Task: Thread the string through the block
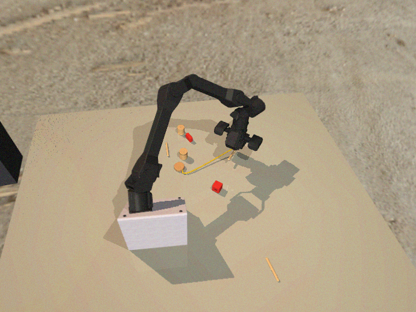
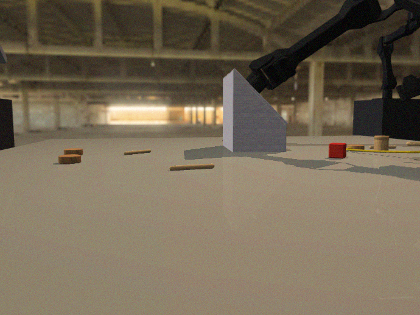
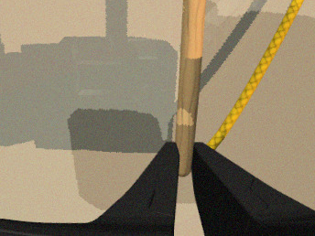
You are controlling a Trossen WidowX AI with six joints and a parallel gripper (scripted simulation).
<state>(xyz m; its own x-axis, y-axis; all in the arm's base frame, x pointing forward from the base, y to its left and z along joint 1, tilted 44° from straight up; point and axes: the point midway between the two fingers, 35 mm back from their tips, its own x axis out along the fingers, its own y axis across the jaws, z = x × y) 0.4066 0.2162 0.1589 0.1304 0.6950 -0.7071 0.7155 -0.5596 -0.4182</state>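
Now: gripper tip 150 mm to the left of the red cube, 120 mm past it and 20 mm above it. The rest, counted from my gripper tip: round wooden button: 240 mm behind, 30 mm below, 20 mm to the right.
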